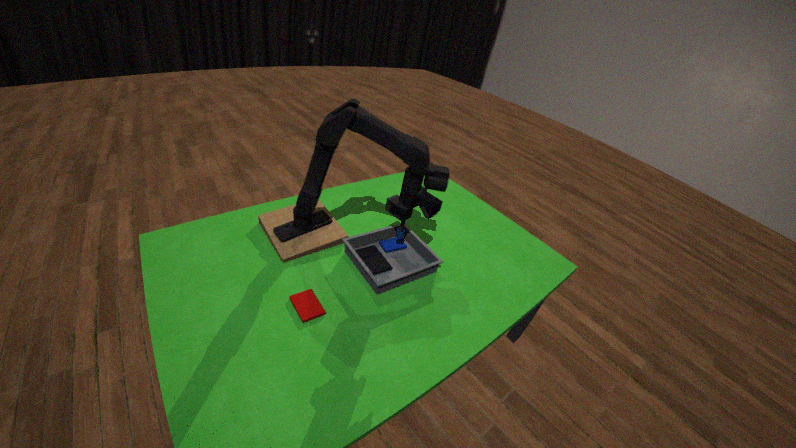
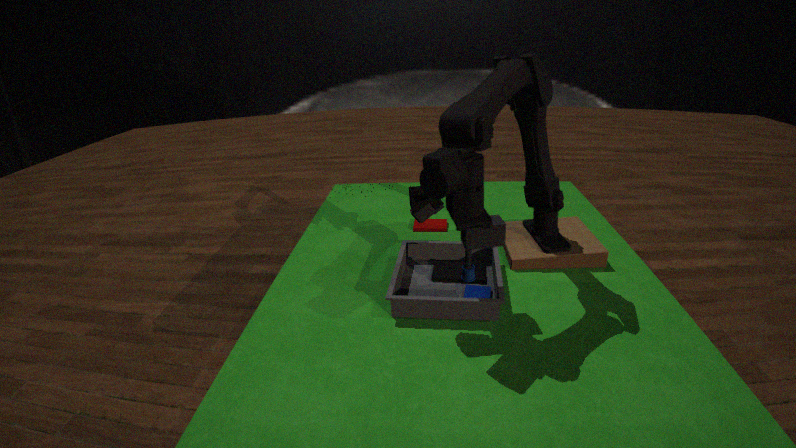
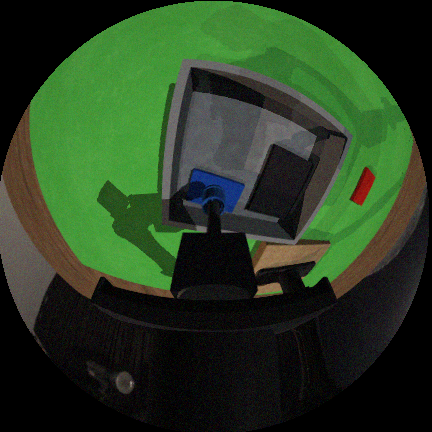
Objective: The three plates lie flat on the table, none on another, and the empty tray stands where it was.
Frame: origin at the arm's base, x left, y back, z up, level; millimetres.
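Where they show: hand at its tool point: (image 1: 399, 236) (image 2: 468, 278) (image 3: 213, 195); arm's base at its link origin: (image 1: 303, 226) (image 2: 545, 235) (image 3: 286, 271).
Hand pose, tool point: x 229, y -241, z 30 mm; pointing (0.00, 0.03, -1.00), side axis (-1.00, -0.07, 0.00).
Each offset is from my tool point to the top centre of the thing. Level surfaces: height alone.
A grey tray @[dx -62, dy -35, dz -8 mm] (image 1: 409, 276) (image 2: 445, 308) (image 3: 177, 120) stands on the green mat near the arm's base. A small blue plate @[dx -2, dy +20, dz -46 mm] (image 1: 393, 244) (image 2: 477, 291) (image 3: 231, 189) lies flat in one corner of it. A larger black plate @[dx -113, dy -2, dz -46 mm] (image 1: 373, 259) (image 2: 445, 271) (image 3: 280, 181) lies flat beside the blue one in the tray. A red plate @[dx -380, dy -47, dz -49 mm] (image 1: 306, 305) (image 2: 430, 225) (image 3: 362, 186) lies flat on the mat outside the tray. My suction cup (image 1: 401, 233) (image 2: 469, 274) (image 3: 212, 197) is lowered into the tray, right over the blue plate's near edge. I cannot tell whether it touches. It holds nothing.
The arm stands on a wooden base board (image 1: 303, 236) (image 2: 556, 253) (image 3: 282, 254) next to the tray. The green mat @[dz -58 mm] (image 1: 234, 356) (image 2: 345, 379) covers a small table on a wooden floor. The tray's walls rise around the cup.
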